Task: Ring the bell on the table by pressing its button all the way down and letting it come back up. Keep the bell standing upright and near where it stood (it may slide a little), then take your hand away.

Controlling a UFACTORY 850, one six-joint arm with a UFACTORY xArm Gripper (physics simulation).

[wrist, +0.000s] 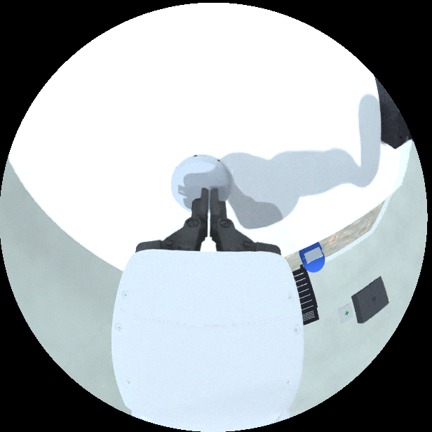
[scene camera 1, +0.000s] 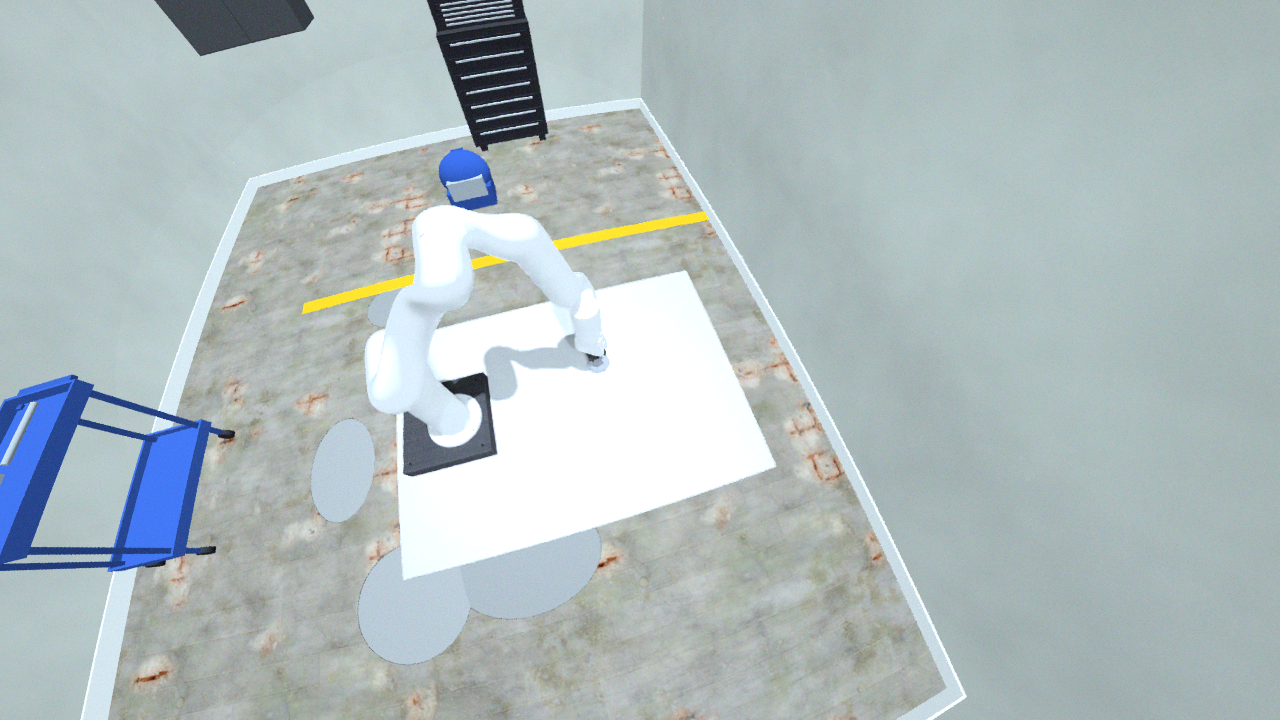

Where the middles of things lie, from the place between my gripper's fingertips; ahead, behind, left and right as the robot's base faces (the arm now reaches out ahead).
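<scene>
The bell (wrist: 192, 174) is 2 cm ahead of my hand and 3 cm below it.
</scene>
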